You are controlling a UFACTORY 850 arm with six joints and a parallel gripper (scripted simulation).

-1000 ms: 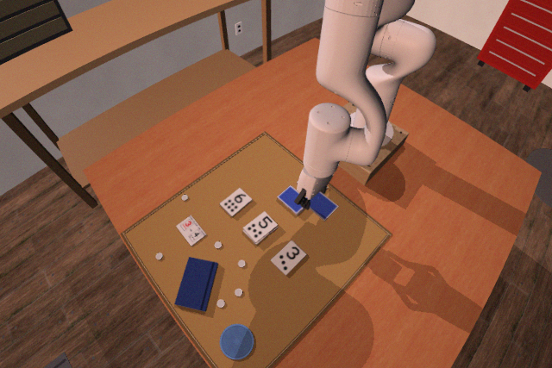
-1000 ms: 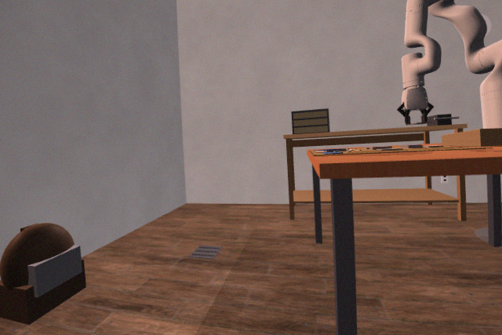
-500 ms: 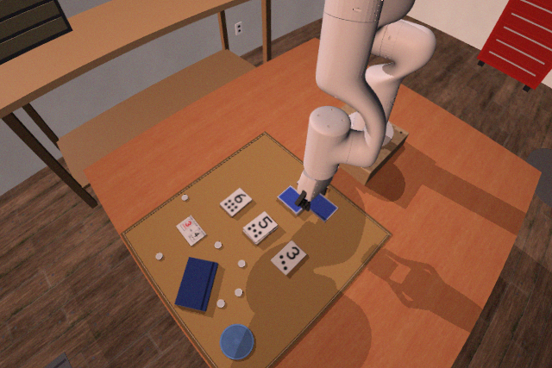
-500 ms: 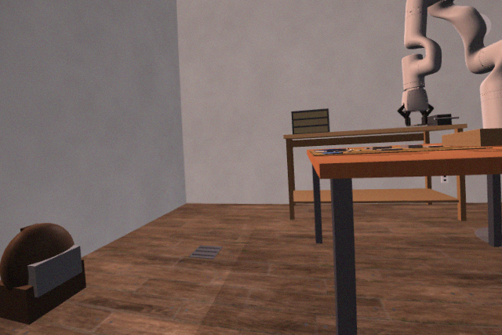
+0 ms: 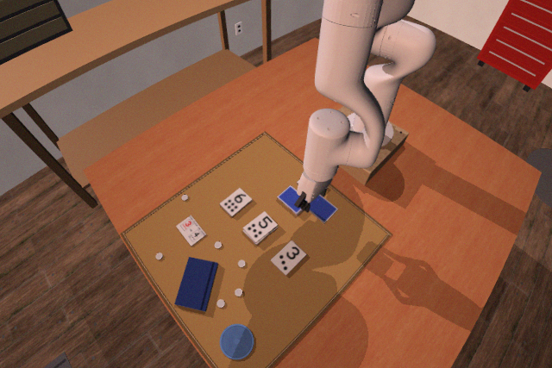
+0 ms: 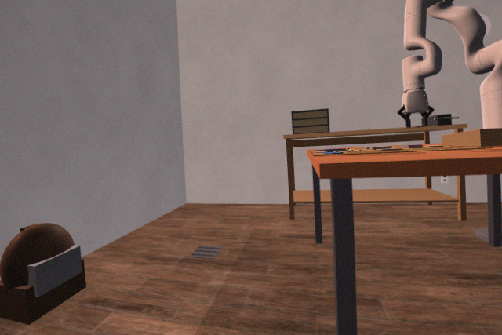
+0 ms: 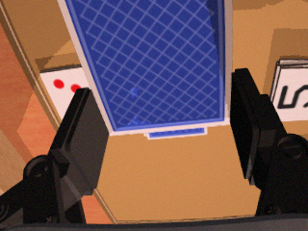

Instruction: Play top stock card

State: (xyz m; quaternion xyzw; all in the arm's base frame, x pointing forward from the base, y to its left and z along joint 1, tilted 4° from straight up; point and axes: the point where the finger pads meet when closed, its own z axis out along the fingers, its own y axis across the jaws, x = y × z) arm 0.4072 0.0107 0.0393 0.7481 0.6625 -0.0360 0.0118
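The red 5 card is 3 cm to the left of my hand and 1 cm below it. From my hand the other things lie so: red 3 card: 11 cm below, 10 cm behind, 6 cm to the right; black 5 card: 13 cm ahead, 10 cm to the right, 10 cm below; black 3 card: 15 cm ahead, 11 cm below, 3 cm to the left.
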